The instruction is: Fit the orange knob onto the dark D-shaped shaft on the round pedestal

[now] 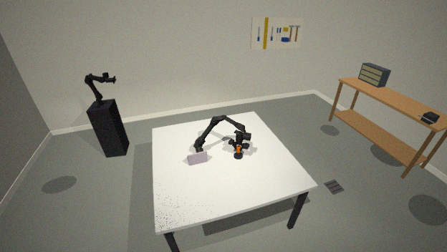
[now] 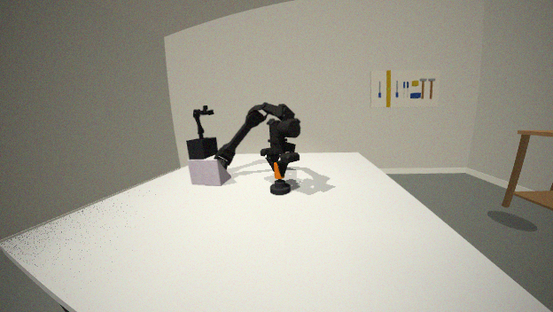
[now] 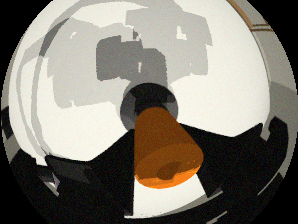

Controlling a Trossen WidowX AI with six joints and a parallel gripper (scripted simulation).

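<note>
Right now the orange knob is 20 mm above my gripper tip. The rest, counted from my gripper tip: dark round pedestal (40 mm below).
</note>
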